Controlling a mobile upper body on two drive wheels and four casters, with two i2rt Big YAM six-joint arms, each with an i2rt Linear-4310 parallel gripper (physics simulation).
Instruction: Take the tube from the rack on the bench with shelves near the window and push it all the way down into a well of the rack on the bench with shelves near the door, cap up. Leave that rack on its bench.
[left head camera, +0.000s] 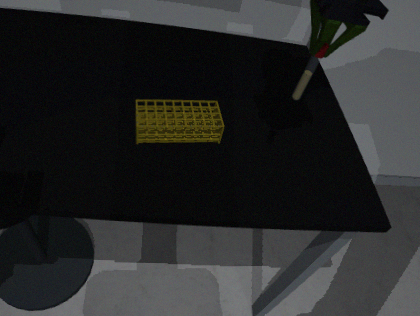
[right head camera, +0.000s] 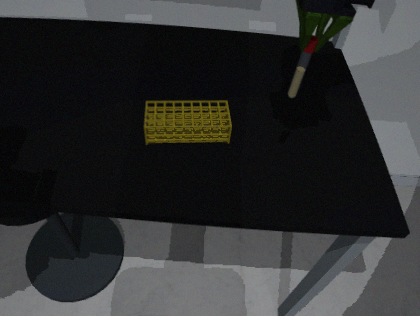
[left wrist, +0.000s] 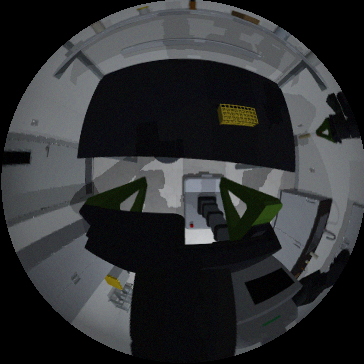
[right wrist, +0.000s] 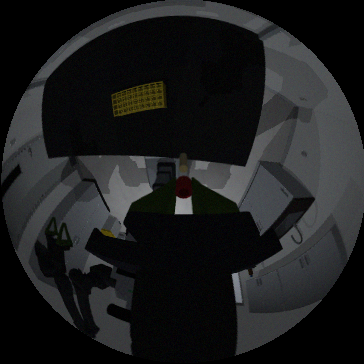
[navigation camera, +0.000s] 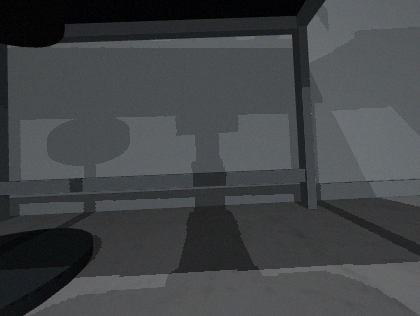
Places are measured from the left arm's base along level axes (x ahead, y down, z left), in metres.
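Pixels of known places: left gripper, fingertip midpoint: (left wrist: 182, 180) (right wrist: 58, 219); right gripper, fingertip midpoint: (left head camera: 317, 54) (right head camera: 307, 49) (left wrist: 316, 133) (right wrist: 183, 181); left arm's base at its link origin: (right wrist: 97, 277).
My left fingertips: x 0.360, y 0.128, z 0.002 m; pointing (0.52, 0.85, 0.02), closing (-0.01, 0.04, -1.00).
Note:
Ahead of a thing's pixels: the offset from my left fingertips to its top centre. "spot": to the spot under its first point. Level surfaces: height alone.
A yellow rack @(dx +0.307, dy +0.311, dz -0.269 m) (left head camera: 179, 121) (right head camera: 188, 122) (left wrist: 238, 115) (right wrist: 139, 99) stands on the black bench top @(dy +0.368 m) (left head camera: 200, 185) (right head camera: 210, 185) (left wrist: 150, 95) (right wrist: 90, 130). No tube shows in its wells. My right gripper (left head camera: 322, 50) (right head camera: 311, 45) (right wrist: 183, 181) is shut on the red cap of the tube @(dx +0.153, dy +0.016, dz -0.441 m) (left head camera: 302, 85) (right head camera: 296, 82) (right wrist: 183, 162). The tube has a tan lower part, hangs cap up and tilted, and is apart from the rack, to its right in both head views. My left gripper (left wrist: 182, 180) is open, with nothing between its wide-set fingers.
A round stool base @(dx +0.367, dy +1.252, dz +0.254 m) (left head camera: 47, 262) (right head camera: 75, 257) (navigation camera: 40, 265) stands on the floor at the left, under the bench's front edge. A bench leg @(spot: dx +0.068, dy +0.734, dz -0.678 m) (left head camera: 300, 272) (right head camera: 325, 272) stands at the right. A crossbar (navigation camera: 150, 183) runs low beneath the bench. A wall lies behind it.

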